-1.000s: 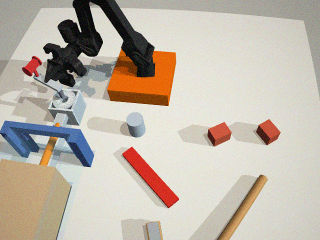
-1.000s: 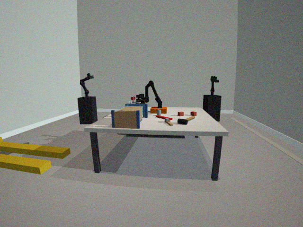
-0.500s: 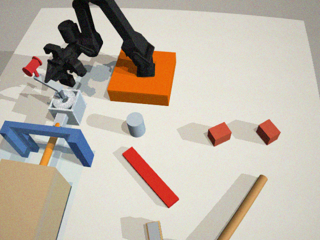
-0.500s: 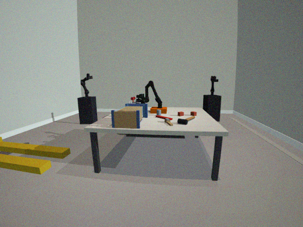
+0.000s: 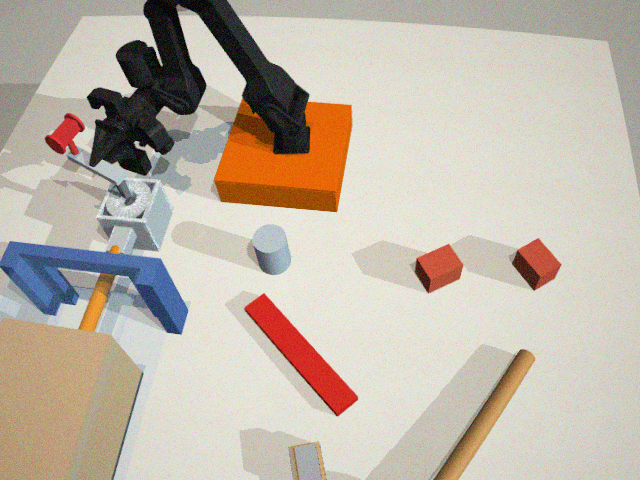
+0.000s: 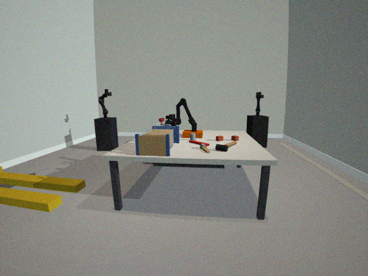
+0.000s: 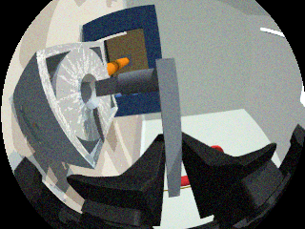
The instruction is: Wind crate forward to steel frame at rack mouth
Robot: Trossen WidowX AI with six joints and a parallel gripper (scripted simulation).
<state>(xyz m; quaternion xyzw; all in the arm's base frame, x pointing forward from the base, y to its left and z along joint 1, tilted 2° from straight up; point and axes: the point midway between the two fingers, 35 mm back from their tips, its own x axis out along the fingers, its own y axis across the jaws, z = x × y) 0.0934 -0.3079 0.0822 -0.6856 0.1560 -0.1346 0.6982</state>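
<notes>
The red knob lies 40 mm to the right of my gripper tip, 40 mm above it and 30 mm behind it. From my gripper tip the other things lie so: flat red bar 340 mm to the left, 270 mm ahead, 140 mm below; grey winch 120 mm below, 40 mm to the left; winch handle 10 mm to the right, 10 mm behind, 10 mm above.
</notes>
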